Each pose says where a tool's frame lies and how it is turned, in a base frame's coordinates. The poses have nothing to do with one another.
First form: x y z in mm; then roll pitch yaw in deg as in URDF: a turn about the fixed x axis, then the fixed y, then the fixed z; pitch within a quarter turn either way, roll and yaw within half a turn.
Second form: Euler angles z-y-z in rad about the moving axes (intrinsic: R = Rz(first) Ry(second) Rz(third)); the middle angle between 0 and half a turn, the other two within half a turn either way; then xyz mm. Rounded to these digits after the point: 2 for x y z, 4 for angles.
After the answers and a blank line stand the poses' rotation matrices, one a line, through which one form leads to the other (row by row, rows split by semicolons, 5 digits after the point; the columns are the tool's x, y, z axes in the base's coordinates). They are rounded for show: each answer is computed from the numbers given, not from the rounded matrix.
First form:
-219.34, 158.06, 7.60, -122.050, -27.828, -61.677
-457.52, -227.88, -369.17, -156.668, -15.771, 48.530
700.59, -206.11, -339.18, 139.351, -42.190, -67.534
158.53, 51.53, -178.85, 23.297, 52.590, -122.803
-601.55, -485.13, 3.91, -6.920, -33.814, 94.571
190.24, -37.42, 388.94, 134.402, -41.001, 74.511
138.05, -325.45, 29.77, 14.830, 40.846, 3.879
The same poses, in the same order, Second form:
0.2100, 2.0593, -2.1278, -219.34, 158.06, 7.60
1.8555, 2.6544, -2.1903, -457.52, -227.88, -369.17
-2.0857, 2.1678, 2.5184, 700.59, -206.11, -339.18
-2.6401, 0.9788, 0.2937, 158.53, 51.53, -178.85
-1.7057, 0.6010, -2.9636, -601.55, -485.13, 3.91
0.3008, 2.1271, 2.4537, 190.24, -37.42, 388.94
-0.3170, 0.7506, 0.2878, 138.05, -325.45, 29.77

0.41957 -0.27941 0.86365; -0.77848 -0.60007 0.18406; 0.46682 -0.74956 -0.46929
0.63730 0.75931 -0.13150; 0.72110 -0.52741 0.44928; 0.27179 -0.38115 -0.88366
0.28313 -0.86831 -0.40727; -0.68469 0.11436 -0.71981; 0.67159 0.48265 -0.56215
-0.32912 0.60182 -0.72766; -0.51064 -0.76163 -0.39895; -0.79431 0.24027 0.55798
-0.06621 -0.99490 -0.07607; 0.82821 -0.01228 -0.56029; 0.55650 -0.10010 0.82480
0.20154 0.54910 0.81109; 0.72729 -0.63856 0.25158; 0.65607 0.53919 -0.52805
0.75474 0.10162 0.64811; 0.05117 0.97580 -0.21259; -0.65403 0.19362 0.73127

